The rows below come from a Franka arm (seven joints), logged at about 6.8 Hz.
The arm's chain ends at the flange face. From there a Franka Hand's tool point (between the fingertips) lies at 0.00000 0.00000 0.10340 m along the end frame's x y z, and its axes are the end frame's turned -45 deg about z.
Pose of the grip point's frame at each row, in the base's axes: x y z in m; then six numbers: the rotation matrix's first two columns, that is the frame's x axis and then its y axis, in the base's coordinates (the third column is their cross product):
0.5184 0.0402 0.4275 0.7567 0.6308 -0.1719 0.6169 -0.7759 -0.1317
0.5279 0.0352 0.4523 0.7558 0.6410 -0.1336 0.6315 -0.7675 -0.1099
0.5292 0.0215 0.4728 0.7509 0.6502 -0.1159 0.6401 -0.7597 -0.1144
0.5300 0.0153 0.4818 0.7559 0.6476 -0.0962 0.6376 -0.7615 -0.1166
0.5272 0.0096 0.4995 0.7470 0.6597 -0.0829 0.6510 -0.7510 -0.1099
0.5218 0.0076 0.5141 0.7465 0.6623 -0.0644 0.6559 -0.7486 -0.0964
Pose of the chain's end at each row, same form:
0.5408 0.0409 0.5284 0.9713 -0.1026 -0.2147 -0.0989 -0.9947 0.0284
0.5458 0.0353 0.5541 0.9810 -0.0894 -0.1722 -0.0879 -0.9960 0.0168
0.5460 0.0203 0.5748 0.9836 -0.0774 -0.1628 -0.0783 -0.9969 0.0011
0.5454 0.0125 0.5840 0.9854 -0.0805 -0.1505 -0.0837 -0.9964 -0.0144
0.5411 0.0067 0.6019 0.9885 -0.0646 -0.1363 -0.0679 -0.9975 -0.0191
0.5334 0.0045 0.6168 0.9916 -0.0610 -0.1137 -0.0641 -0.9977 -0.0226

